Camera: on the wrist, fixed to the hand. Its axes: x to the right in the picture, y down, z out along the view.
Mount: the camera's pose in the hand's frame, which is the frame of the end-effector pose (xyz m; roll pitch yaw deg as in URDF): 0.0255 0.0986 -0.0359 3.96 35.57 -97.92
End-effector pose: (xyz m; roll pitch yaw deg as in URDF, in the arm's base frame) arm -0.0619 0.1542 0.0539 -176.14 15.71 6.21
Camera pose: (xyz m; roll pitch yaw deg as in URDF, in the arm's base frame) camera -0.0187 0.0575 0.0751 -156.29 -39.89 91.43
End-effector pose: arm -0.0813 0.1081 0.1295 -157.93 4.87 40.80
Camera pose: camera 0.0062 0.0451 0.1236 -172.52 -58.02 135.15
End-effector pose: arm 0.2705 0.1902 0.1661 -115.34 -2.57 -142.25
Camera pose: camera 0.2020 0.2316 0.0936 48.96 -76.19 87.02
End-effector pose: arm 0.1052 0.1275 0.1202 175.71 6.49 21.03
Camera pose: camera 0.1677 0.0491 0.1602 -167.76 -31.95 114.58
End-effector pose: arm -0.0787 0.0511 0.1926 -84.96 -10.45 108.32
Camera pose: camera -0.0666 0.1009 0.0975 30.86 -45.94 -2.44
